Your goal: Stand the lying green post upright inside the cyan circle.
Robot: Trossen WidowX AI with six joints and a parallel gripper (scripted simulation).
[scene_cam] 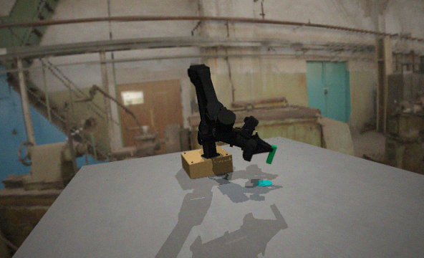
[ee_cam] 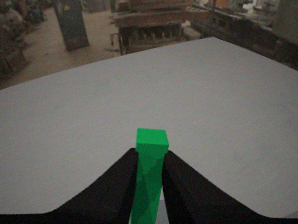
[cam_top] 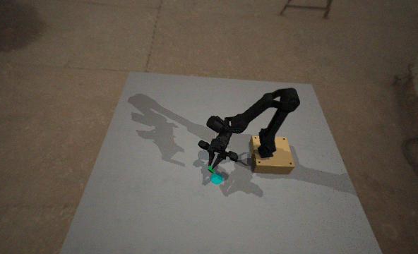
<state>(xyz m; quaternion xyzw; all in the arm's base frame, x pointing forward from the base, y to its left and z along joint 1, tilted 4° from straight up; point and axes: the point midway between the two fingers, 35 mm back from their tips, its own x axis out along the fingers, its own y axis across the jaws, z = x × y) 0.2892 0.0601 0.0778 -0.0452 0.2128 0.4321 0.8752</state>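
Now: gripper tip 14 cm above the cyan circle, 4 cm past it and 1 cm to the left of it. From my gripper tip the other things lie so: green post 2 cm below, 1 cm behind.
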